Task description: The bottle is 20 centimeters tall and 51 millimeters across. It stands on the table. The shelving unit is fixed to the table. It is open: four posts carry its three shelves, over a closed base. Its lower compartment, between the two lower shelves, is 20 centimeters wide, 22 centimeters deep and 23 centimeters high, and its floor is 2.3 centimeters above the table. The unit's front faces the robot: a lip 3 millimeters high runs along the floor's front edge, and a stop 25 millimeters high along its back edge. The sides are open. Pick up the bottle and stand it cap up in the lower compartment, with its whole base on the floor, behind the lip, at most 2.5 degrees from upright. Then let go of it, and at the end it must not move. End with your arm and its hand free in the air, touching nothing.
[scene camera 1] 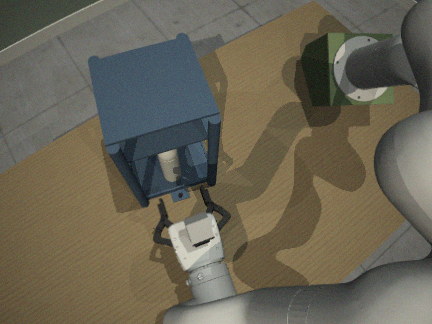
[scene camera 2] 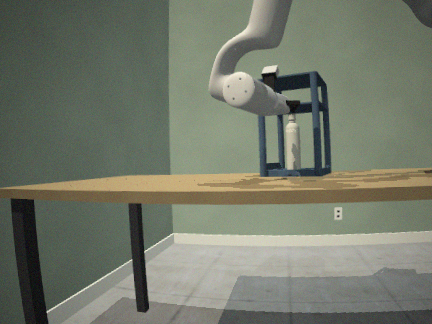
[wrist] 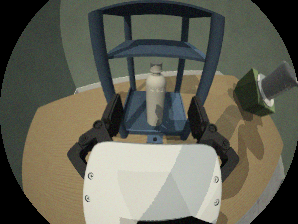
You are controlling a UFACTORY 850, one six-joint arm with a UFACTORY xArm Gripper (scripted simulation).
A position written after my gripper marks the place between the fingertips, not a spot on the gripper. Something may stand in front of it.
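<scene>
Scene camera 1 gives me my gripper (scene camera 1: 181, 193), and in scene camera 2 I find my gripper again (scene camera 2: 280, 109). The wrist view shows me a bottle (wrist: 155, 83), and my own gripper (wrist: 156, 102) is visible there too.
</scene>
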